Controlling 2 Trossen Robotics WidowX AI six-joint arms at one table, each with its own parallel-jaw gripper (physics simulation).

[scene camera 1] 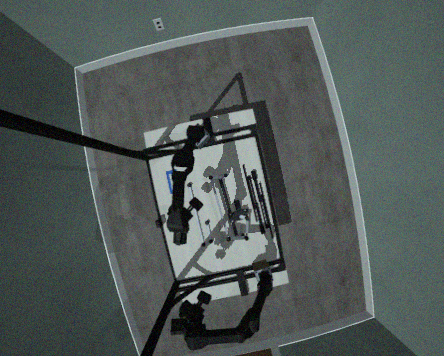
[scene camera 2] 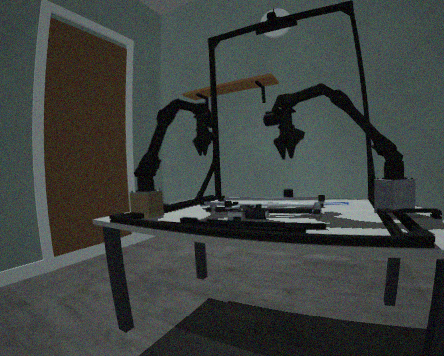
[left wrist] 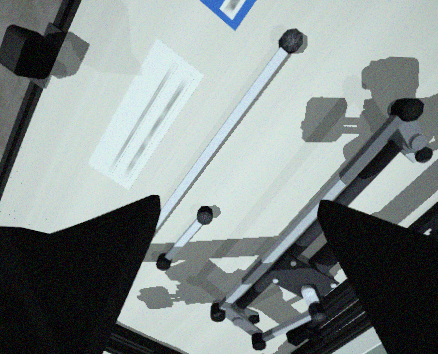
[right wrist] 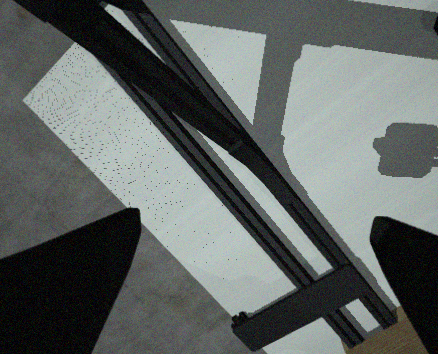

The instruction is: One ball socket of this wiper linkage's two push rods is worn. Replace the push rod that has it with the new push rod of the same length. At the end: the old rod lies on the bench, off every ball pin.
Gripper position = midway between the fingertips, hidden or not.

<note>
My left gripper [left wrist: 239, 205] is open, with nothing in its grasp. My right gripper [right wrist: 254, 223] is open, with nothing in its grasp. I also see a wiper linkage [scene camera 2: 240, 212] and a white card [left wrist: 164, 83].
The wiper linkage also shows in the left wrist view [left wrist: 310, 279]. The right wrist view does not show the wiper linkage: it is out of frame.
</note>
